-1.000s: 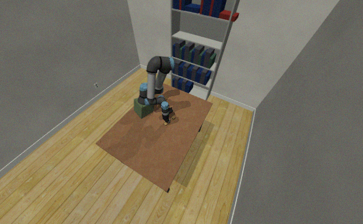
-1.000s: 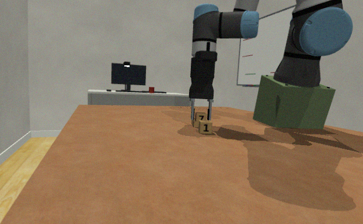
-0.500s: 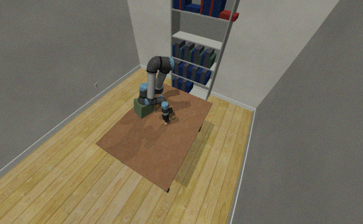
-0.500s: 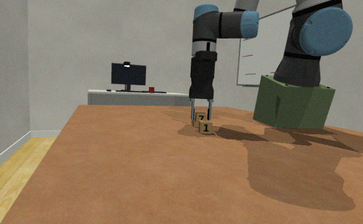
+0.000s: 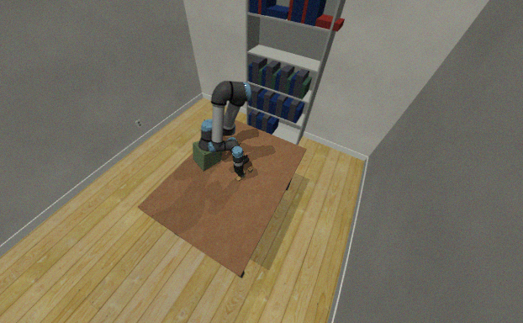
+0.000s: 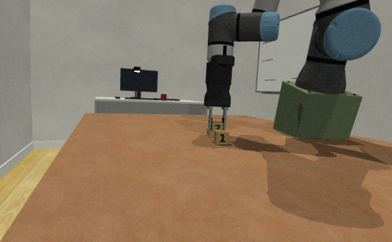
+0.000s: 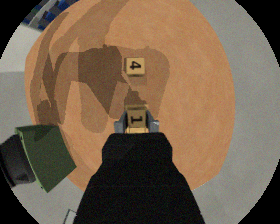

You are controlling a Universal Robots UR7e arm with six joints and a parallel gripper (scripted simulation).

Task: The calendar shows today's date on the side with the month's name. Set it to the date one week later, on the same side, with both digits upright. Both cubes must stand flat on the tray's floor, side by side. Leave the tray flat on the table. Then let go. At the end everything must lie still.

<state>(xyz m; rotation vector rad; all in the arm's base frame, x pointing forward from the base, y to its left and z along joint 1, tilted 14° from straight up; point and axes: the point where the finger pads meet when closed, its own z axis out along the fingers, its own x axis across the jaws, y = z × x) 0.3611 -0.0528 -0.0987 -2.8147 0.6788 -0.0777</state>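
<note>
The wooden tray is 30 mm below my hand, 20 mm to the right of it and 10 mm behind it.
</note>
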